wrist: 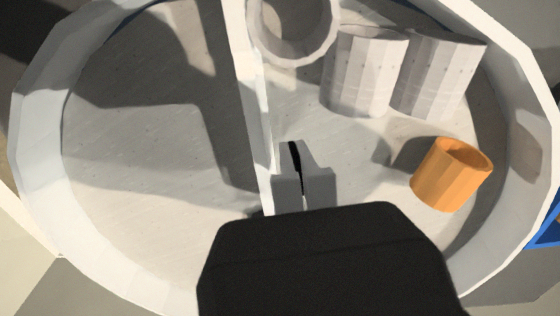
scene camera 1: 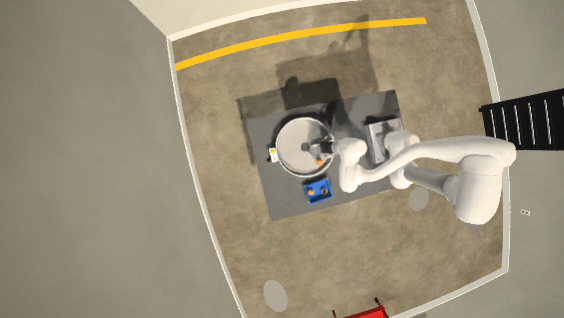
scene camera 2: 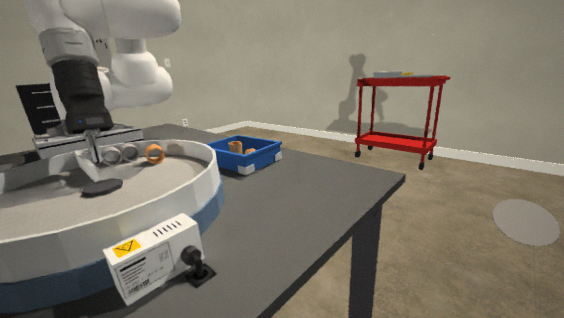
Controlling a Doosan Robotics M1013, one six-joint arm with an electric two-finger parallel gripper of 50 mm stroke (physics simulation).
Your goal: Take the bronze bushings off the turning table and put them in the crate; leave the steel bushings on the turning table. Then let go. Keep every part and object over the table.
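Places are measured from the arm's base along level axes (x ahead, y left, z up), in metres.
Pixels of known places: gripper, between the fingertips: (wrist: 292,157) (scene camera 1: 320,146) (scene camera 2: 97,162); arm's base, origin of its link: (scene camera 1: 388,142).
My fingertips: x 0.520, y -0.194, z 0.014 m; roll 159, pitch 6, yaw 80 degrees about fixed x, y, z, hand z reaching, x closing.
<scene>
Ahead of a thing's pixels: the offset from my fingertips to its middle. "spot": to the spot under its first point.
My gripper (scene camera 2: 95,161) (wrist: 292,157) is shut and empty, low over the turning table (scene camera 1: 295,162) (scene camera 2: 50,247) (wrist: 145,150), close beside its white divider. A bronze bushing @[dx +0.048, dy +0.102, dz -0.006 m] (scene camera 1: 319,162) (scene camera 2: 155,162) (wrist: 440,177) lies on the turning table, apart from the fingers, to their right in the wrist view. Steel bushings stand or lie near the rim: one @[dx -0.078, dy +0.020, dz -0.006 m] (wrist: 295,63) shows its open end beside the divider, and two more @[dx -0.042, dy +0.048, dz -0.006 m] (wrist: 362,72) @[dx -0.032, dy +0.085, dz -0.006 m] (wrist: 437,75) are next to it. The blue crate @[dx +0.138, dy +0.306, dz -0.053 m] (scene camera 1: 321,200) (scene camera 2: 229,159) (wrist: 540,244) holds two bronze bushings @[dx +0.194, dy +0.286, dz -0.054 m] (scene camera 1: 311,192) @[dx +0.098, dy +0.328, dz -0.054 m] (scene camera 1: 324,191).
The white divider @[spot: dx +0.011, dy -0.025, dz +0.002 m] (scene camera 2: 86,166) (wrist: 252,102) stands on the turning table near the dark hub @[dx +0.099, dy -0.038, dz -0.021 m] (scene camera 1: 305,146) (scene camera 2: 102,187). A white control box @[spot: dx +0.326, dy -0.087, dz -0.020 m] (scene camera 1: 273,154) (scene camera 2: 155,257) is at its side. A grey metal unit (scene camera 1: 375,142) stands on the table under the arm. A red cart (scene camera 2: 400,143) stands beyond.
</scene>
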